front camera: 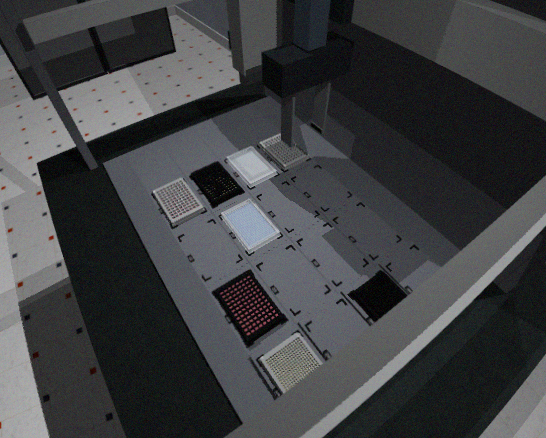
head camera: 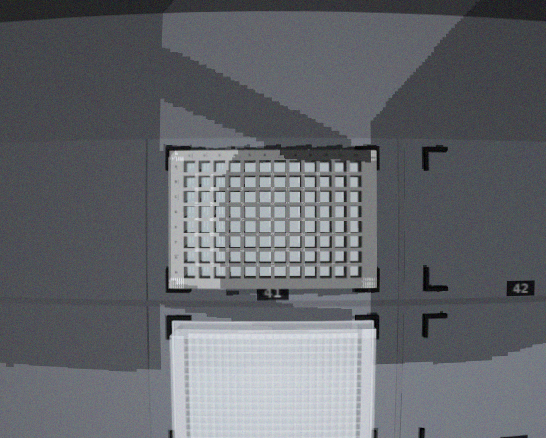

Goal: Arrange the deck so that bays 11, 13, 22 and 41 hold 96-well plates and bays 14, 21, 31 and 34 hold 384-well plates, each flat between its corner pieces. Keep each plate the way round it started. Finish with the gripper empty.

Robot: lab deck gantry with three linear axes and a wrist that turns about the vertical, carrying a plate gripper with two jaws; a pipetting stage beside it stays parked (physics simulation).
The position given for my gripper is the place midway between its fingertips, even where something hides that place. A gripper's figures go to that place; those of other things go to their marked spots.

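Scene:
I find my gripper [front camera: 302, 135] at 0.73 m from the lens, which makes it the nearest to the lens of the things named here. A black yellow-well 96-well plate [front camera: 218, 186] sits 0.83 m from the lens. As for the grey 96-well plate [front camera: 285, 157], it is 0.89 m from the lens.

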